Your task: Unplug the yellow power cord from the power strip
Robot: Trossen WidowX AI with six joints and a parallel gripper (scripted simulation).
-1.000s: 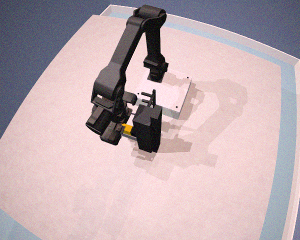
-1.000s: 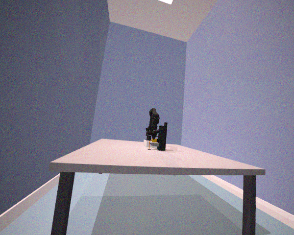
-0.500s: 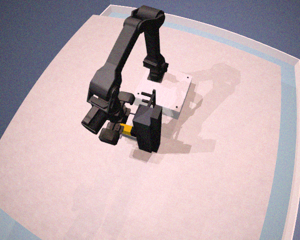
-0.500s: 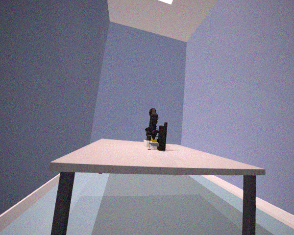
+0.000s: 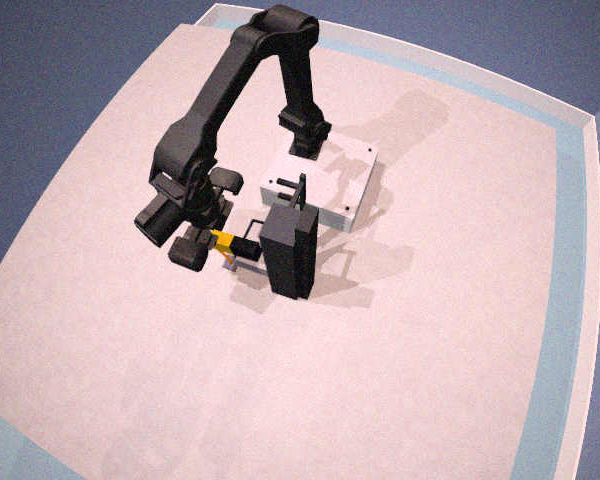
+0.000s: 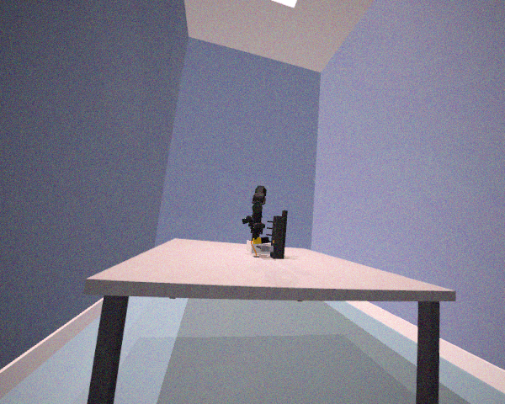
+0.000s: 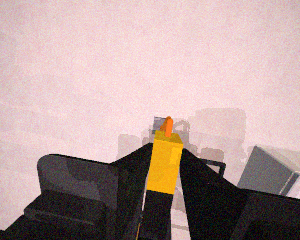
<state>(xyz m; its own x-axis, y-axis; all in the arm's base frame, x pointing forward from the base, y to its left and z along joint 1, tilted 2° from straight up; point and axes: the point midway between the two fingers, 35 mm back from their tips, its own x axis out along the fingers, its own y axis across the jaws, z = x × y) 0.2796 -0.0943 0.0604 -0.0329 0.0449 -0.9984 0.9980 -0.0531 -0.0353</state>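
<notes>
The yellow plug lies 3 cm to the left of my gripper tip. The rest, counted from my gripper tip: black power strip: 1 cm ahead, 15 cm to the left, 3 cm above.
</notes>
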